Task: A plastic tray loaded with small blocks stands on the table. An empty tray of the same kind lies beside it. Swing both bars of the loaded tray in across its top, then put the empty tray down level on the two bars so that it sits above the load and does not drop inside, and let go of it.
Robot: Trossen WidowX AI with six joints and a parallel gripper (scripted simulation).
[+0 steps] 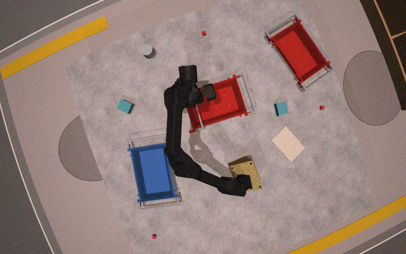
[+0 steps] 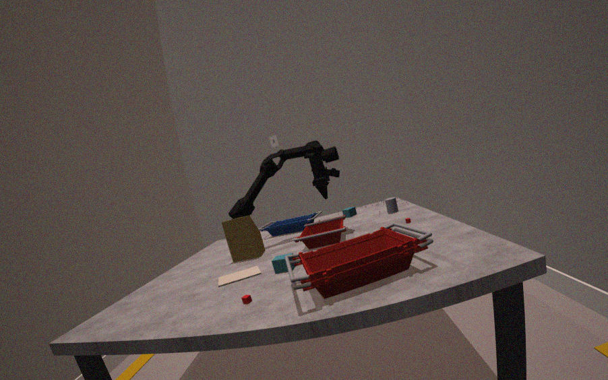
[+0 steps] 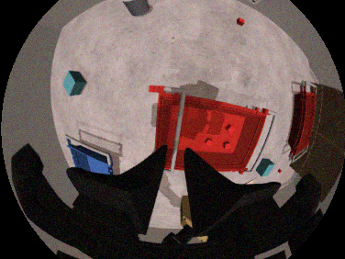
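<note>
The blue tray is 27 cm behind my gripper tip, 26 cm to the left of it and 12 cm below it. The rest, counted from my gripper tip: beige sheet: 31 cm behind, 40 cm to the right, 16 cm below; then grey cylinder: 29 cm ahead, 15 cm to the left, 12 cm below.
</note>
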